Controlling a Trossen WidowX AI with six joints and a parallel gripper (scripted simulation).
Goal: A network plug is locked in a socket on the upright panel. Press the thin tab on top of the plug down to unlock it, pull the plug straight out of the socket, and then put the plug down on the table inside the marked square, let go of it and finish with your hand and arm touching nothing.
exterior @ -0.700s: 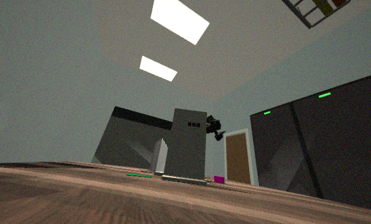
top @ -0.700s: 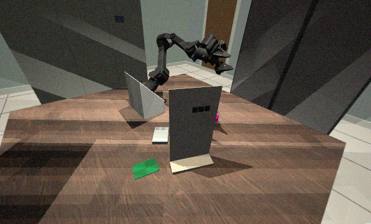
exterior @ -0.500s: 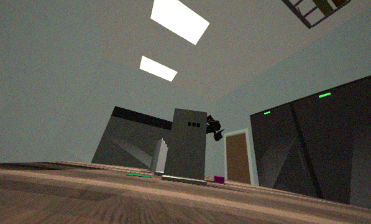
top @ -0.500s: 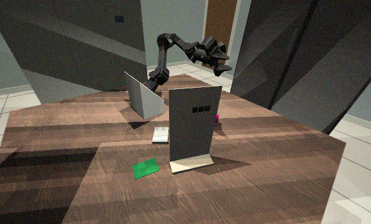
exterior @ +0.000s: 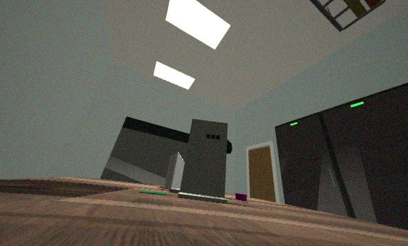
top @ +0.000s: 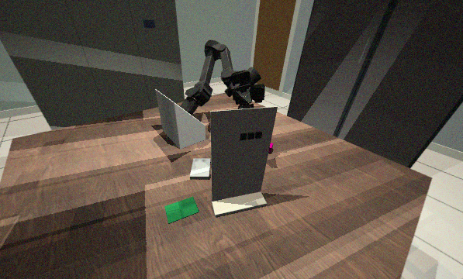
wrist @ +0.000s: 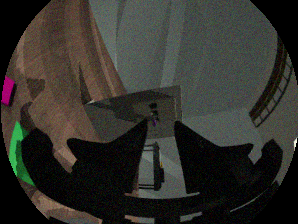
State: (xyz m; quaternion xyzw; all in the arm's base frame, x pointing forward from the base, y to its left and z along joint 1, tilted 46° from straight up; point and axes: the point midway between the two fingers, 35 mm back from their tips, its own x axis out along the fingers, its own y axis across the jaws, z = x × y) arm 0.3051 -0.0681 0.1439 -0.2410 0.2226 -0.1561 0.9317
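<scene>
The plug lies 70 mm ahead of my gripper tip, 120 mm to the right of it and 20 mm below it. The rest, counted from my gripper tip: grey upright panel 90 mm ahead, 120 mm to the right, 120 mm below; silver plate 110 mm behind, 130 mm to the right, 260 mm below; green square 110 mm behind, 60 mm to the left, 260 mm below.
</scene>
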